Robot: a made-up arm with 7 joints. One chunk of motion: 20 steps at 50 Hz.
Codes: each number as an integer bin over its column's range. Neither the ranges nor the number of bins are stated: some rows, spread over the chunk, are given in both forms.
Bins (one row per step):
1: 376 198 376 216 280 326 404
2: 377 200 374 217 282 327 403
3: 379 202 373 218 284 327 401
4: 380 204 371 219 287 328 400
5: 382 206 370 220 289 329 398
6: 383 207 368 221 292 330 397
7: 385 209 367 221 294 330 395
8: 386 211 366 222 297 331 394
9: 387 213 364 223 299 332 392
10: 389 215 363 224 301 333 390
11: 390 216 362 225 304 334 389
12: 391 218 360 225 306 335 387
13: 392 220 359 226 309 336 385
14: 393 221 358 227 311 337 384
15: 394 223 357 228 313 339 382
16: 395 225 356 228 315 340 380
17: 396 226 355 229 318 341 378
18: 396 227 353 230 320 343 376
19: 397 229 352 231 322 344 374
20: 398 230 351 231 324 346 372
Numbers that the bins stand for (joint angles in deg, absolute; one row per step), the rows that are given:
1: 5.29 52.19 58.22 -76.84 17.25 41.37 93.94
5: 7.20 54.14 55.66 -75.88 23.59 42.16 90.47
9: 8.78 55.84 53.11 -75.16 30.63 42.96 87.00
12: 10.05 57.06 51.40 -74.67 35.56 43.76 84.10
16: 11.32 58.76 49.70 -73.95 41.90 45.09 80.05
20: 12.27 59.98 47.57 -73.23 48.23 46.68 75.43
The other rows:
2: 5.61 52.68 57.37 -76.60 18.66 41.63 93.36
3: 6.24 53.16 56.94 -76.36 20.07 41.63 92.20
4: 6.56 53.65 56.09 -76.12 22.18 41.90 91.63
6: 7.51 54.38 54.81 -75.64 25.70 42.43 89.89
7: 8.15 54.87 54.38 -75.64 27.11 42.43 88.73
8: 8.47 55.35 53.96 -75.40 29.22 42.69 88.15
10: 9.42 56.33 52.68 -74.91 32.04 43.23 85.84
11: 9.73 56.57 52.25 -74.67 34.15 43.49 85.26
13: 10.37 57.54 50.97 -74.43 37.67 44.02 82.95
14: 10.69 57.79 50.55 -74.19 39.08 44.29 82.37
15: 11.00 58.27 50.12 -73.95 40.49 44.82 81.21
17: 11.64 59.00 49.27 -73.71 44.01 45.35 78.90
18: 11.64 59.25 48.42 -73.47 45.42 45.88 77.74
19: 11.96 59.73 47.99 -73.23 46.83 46.15 76.58

